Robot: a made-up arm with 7 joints. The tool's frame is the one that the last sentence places.
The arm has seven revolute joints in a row. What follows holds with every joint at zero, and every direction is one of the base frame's. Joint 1 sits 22 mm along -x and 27 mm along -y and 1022 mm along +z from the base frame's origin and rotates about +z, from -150.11 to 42.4 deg. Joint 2 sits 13 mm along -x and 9 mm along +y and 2 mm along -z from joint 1 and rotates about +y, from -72.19 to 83.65 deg. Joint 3 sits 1 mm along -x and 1 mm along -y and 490 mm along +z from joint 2 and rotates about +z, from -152.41 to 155.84 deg. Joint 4 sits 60 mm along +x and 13 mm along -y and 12 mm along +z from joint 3 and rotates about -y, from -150.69 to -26.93 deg. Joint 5 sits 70 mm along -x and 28 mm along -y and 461 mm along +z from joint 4 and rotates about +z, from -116.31 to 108.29 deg. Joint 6 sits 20 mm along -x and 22 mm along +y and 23 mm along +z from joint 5 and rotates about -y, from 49.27 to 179.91 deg. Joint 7 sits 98 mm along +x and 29 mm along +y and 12 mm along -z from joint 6 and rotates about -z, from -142.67 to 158.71 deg. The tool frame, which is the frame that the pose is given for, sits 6 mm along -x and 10 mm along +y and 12 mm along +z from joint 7; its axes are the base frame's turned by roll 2.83, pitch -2.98 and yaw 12.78 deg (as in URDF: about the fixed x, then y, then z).
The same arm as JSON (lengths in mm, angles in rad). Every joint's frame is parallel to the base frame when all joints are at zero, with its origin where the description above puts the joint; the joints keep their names.
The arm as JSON. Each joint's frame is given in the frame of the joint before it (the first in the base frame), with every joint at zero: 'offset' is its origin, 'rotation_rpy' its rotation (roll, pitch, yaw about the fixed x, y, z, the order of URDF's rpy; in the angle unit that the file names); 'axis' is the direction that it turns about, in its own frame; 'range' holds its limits. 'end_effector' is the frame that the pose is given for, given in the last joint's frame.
{"length_unit": "mm", "angle_unit": "rad", "chain": [
  {"id": "joint 1", "offset": [-22.0, -27.0, 1022.0], "rotation_rpy": [0.0, 0.0, 0.0], "axis": "+z", "range": [-2.6199, 0.74]},
  {"id": "joint 2", "offset": [-13.0, 9.0, -2.0], "rotation_rpy": [0.0, 0.0, 0.0], "axis": "+y", "range": [-1.26, 1.46]},
  {"id": "joint 3", "offset": [-1.0, -1.0, 490.0], "rotation_rpy": [0.0, 0.0, 0.0], "axis": "+z", "range": [-2.6601, 2.7199]},
  {"id": "joint 4", "offset": [60.0, -13.0, 12.0], "rotation_rpy": [0.0, 0.0, 0.0], "axis": "-y", "range": [-2.63, -0.47]},
  {"id": "joint 5", "offset": [-70.0, -28.0, 461.0], "rotation_rpy": [0.0, 0.0, 0.0], "axis": "+z", "range": [-2.03, 1.89]},
  {"id": "joint 6", "offset": [-20.0, 22.0, 23.0], "rotation_rpy": [0.0, 0.0, 0.0], "axis": "-y", "range": [0.8599, 3.14]},
  {"id": "joint 7", "offset": [98.0, 29.0, -12.0], "rotation_rpy": [0.0, 0.0, 0.0], "axis": "-z", "range": [-2.4901, 2.77]}
], "end_effector": {"offset": [-6.0, 10.0, 12.0], "rotation_rpy": [0.0494, -0.052, 0.2231]}}

